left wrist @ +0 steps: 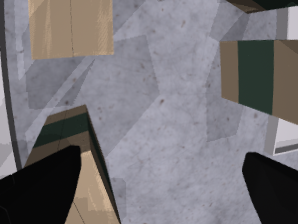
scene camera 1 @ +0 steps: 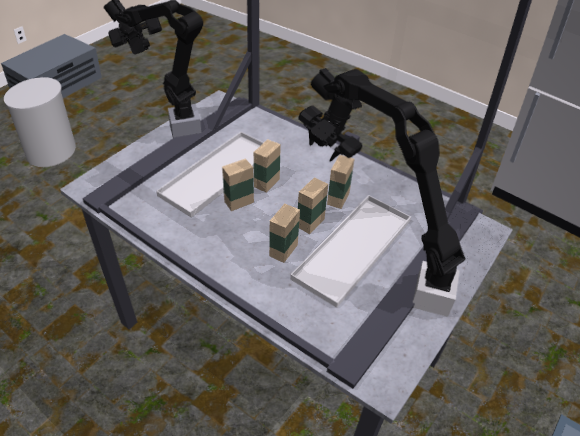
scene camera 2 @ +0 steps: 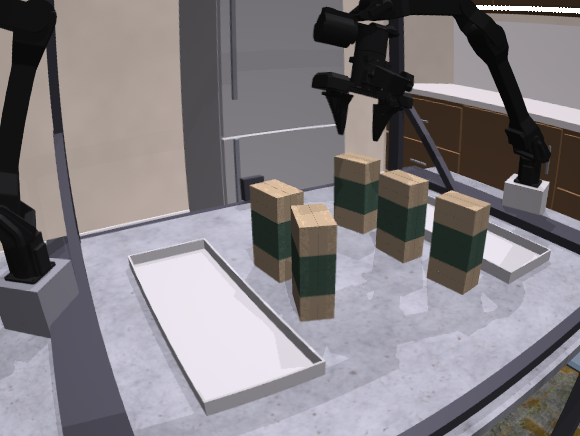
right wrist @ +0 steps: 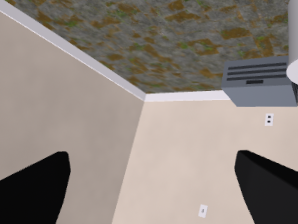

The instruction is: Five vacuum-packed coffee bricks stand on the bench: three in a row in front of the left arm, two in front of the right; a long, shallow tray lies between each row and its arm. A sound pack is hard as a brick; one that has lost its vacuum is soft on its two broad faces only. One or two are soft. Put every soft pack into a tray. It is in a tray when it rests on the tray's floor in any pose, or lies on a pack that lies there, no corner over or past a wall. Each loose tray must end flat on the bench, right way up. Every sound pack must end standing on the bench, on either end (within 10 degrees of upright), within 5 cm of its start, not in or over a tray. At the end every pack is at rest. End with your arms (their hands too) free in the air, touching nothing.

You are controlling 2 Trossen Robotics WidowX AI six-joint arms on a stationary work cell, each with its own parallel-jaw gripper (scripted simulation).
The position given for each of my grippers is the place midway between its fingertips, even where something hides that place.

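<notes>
Scene camera 1 shows a white tray [scene camera 1: 335,267], my left gripper [scene camera 1: 320,153] and my right gripper [scene camera 1: 140,33]. In scene camera 2: my left gripper [scene camera 2: 358,138]. The left wrist view also shows my left gripper [left wrist: 165,159]; the right wrist view, my right gripper [right wrist: 153,161].
</notes>
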